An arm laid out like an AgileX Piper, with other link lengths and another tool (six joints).
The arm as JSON. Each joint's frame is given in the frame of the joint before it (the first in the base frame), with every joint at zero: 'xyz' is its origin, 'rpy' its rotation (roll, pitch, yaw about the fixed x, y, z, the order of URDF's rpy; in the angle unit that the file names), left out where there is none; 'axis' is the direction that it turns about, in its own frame. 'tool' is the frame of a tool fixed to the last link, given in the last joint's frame.
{
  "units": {
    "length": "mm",
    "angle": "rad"
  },
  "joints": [
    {
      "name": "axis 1",
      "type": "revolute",
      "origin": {
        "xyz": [
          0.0,
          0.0,
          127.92
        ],
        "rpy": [
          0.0,
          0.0,
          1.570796
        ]
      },
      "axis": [
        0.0,
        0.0,
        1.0
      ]
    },
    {
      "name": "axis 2",
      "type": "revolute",
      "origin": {
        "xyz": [
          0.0,
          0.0,
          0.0
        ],
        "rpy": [
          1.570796,
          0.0,
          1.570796
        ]
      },
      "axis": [
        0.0,
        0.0,
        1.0
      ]
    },
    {
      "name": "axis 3",
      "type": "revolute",
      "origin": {
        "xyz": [
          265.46,
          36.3,
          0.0
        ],
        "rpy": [
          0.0,
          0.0,
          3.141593
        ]
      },
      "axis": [
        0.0,
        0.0,
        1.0
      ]
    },
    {
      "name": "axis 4",
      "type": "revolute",
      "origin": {
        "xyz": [
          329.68,
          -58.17,
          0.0
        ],
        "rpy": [
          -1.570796,
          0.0,
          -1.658
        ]
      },
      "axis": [
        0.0,
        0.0,
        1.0
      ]
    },
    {
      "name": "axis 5",
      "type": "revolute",
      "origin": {
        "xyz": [
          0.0,
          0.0,
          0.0
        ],
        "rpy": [
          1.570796,
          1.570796,
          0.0
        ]
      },
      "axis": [
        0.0,
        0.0,
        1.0
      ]
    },
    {
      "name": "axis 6",
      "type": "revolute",
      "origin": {
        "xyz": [
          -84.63,
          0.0,
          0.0
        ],
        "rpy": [
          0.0,
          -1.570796,
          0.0
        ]
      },
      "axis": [
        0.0,
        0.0,
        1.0
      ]
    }
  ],
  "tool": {
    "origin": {
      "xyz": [
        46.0,
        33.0,
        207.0
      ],
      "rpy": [
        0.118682,
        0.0,
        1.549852
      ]
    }
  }
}
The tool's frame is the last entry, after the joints.
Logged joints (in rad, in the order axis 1, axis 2, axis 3, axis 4, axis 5, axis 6), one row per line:
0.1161 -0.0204 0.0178 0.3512 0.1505 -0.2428
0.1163 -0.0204 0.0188 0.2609 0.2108 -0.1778
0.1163 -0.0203 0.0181 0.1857 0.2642 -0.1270
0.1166 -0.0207 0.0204 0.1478 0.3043 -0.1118
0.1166 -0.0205 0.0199 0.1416 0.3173 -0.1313
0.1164 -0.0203 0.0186 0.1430 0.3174 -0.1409
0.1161 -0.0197 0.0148 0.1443 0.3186 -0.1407
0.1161 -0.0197 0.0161 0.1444 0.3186 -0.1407
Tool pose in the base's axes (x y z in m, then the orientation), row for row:
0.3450 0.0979 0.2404 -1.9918 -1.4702 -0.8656
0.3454 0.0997 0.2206 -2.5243 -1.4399 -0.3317
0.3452 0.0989 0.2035 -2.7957 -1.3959 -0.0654
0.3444 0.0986 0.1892 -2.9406 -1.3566 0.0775
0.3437 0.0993 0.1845 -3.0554 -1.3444 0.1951
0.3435 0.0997 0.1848 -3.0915 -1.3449 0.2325
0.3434 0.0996 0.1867 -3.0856 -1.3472 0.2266
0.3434 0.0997 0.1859 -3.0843 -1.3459 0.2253
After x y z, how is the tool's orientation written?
As angles about the fixed x, y, z axes (roll, pitch, yaw), in radians.
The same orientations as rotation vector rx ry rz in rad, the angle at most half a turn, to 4 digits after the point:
-2.0863 -0.2032 -1.9760
-2.1591 -0.2315 -1.9189
-2.2262 -0.2522 -1.8711
-2.2782 -0.2743 -1.8328
-2.3000 -0.3050 -1.8269
-2.3020 -0.3155 -1.8305
-2.2993 -0.3138 -1.8325
-2.3004 -0.3136 -1.8309

